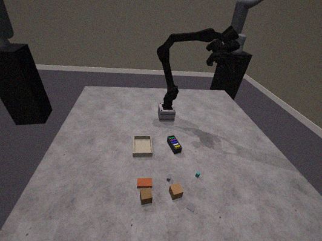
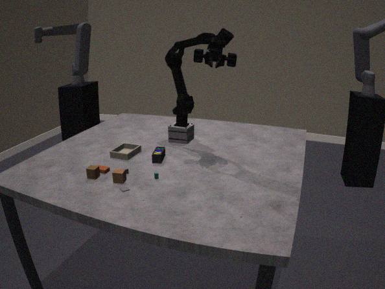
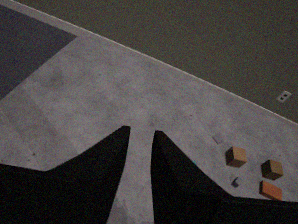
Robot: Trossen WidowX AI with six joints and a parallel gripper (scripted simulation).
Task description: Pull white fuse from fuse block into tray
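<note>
The white fuse lies 390 mm below my gripper tip, 240 mm to the right of it and 60 mm ahead of it. Round my gripper tip: teal cube: 400 mm below, 240 mm ahead, 180 mm to the right; grey cube: 400 mm below, 320 mm to the right, 230 mm ahead; beige tray: 410 mm to the right, 410 mm below, 20 mm ahead.
</note>
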